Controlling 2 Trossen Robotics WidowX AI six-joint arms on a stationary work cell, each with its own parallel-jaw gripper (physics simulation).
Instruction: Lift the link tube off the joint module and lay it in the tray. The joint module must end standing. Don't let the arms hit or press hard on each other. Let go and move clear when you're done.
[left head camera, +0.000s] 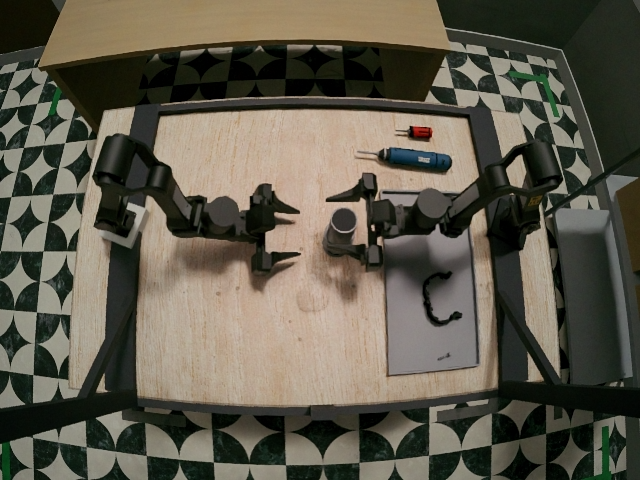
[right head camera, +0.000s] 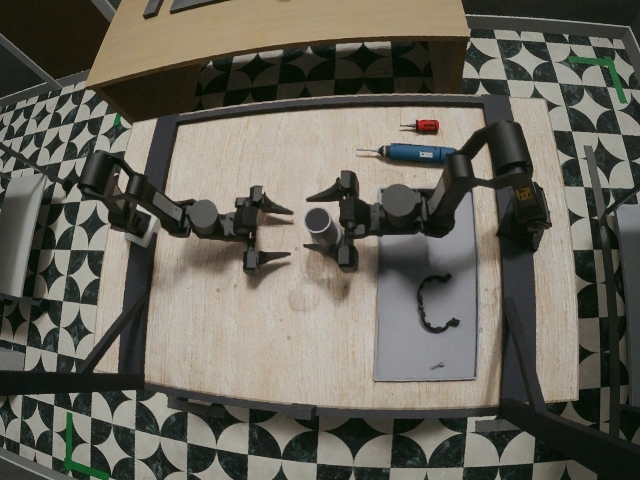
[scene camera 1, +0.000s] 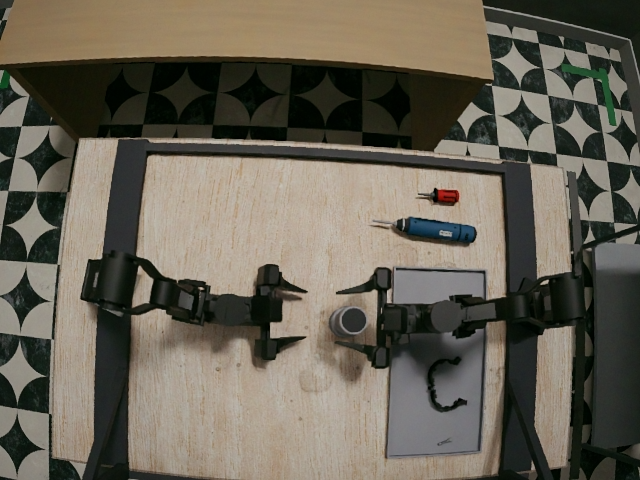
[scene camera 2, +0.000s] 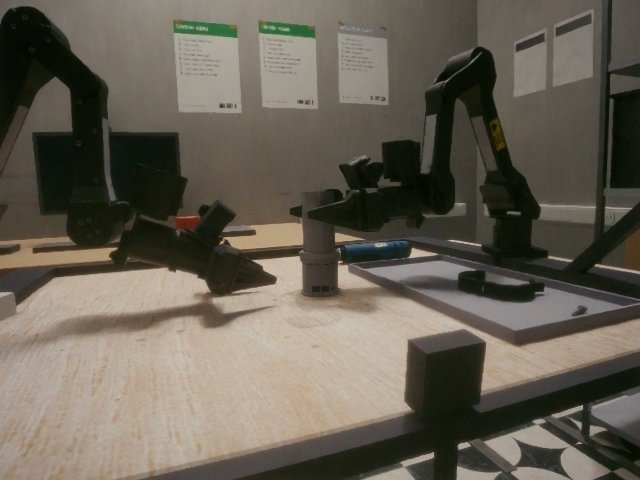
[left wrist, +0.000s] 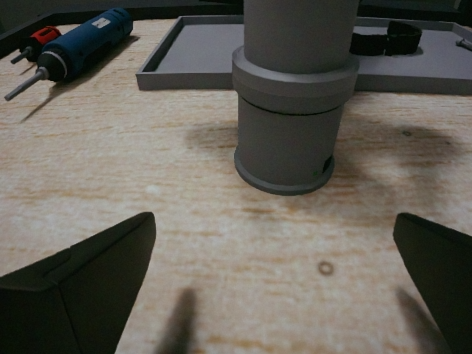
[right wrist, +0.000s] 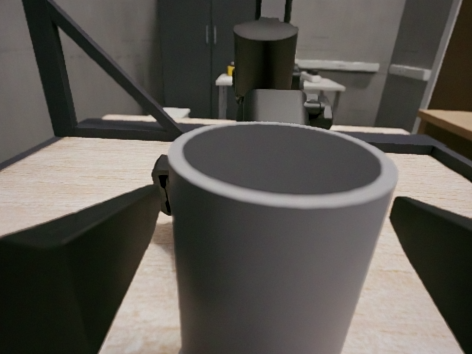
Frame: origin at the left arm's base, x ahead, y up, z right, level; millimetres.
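Seen in the pictures: left gripper, fingertip midpoint: (left head camera: 300, 233) (right head camera: 292, 233) (scene camera 1: 306, 314) (scene camera 2: 268, 274) (left wrist: 276, 224); right gripper, fingertip midpoint: (left head camera: 326, 222) (right head camera: 304, 222) (scene camera 1: 335, 317) (scene camera 2: 298, 213); left arm's base, origin of the base link: (left head camera: 121, 221) (right head camera: 139, 223); right arm's base, origin of the base link: (left head camera: 512, 223) (right head camera: 525, 221) (scene camera 1: 534, 306) (scene camera 2: 512, 247).
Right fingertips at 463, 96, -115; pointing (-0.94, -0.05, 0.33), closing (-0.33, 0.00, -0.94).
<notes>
Offsets run from my right fingertips to a thing's top centre, as dx, dy, dz. "*": to the spot under its first point.
The grey link tube {+31, +32, -5} (scene camera 2: 317, 227) (left wrist: 300, 35) (right wrist: 280, 260) (left head camera: 343, 222) (right head camera: 318, 222) stands upright on the joint module {+31, -64, -5} (scene camera 2: 320, 279) (left wrist: 287, 145), a short grey cylinder standing on the table. My right gripper (left head camera: 330, 224) (right head camera: 306, 222) (scene camera 1: 337, 317) (right wrist: 275, 201) is open, its fingers on either side of the tube's upper part, not closed on it. My left gripper (left head camera: 299, 232) (right head camera: 291, 233) (scene camera 1: 306, 315) (left wrist: 276, 224) is open and low, to the left of the module and apart from it. The grey tray {+261, -112, +8} (left head camera: 403, 361) (scene camera 1: 403, 444) (scene camera 2: 516, 333) lies at the right.
A black C-shaped clamp {+298, -102, +46} (left head camera: 427, 299) (scene camera 2: 496, 289) and a small screw {+340, -114, +171} (left head camera: 444, 356) (scene camera 2: 578, 310) lie in the tray. A blue electric screwdriver {+128, -87, -260} (left head camera: 418, 158) (scene camera 1: 439, 229) and a red screwdriver {+133, -98, -344} (left head camera: 421, 132) (scene camera 1: 446, 195) lie behind it. Dark frame bars (left head camera: 121, 289) {* +456, -52, +63} (left head camera: 511, 320) border the table.
</notes>
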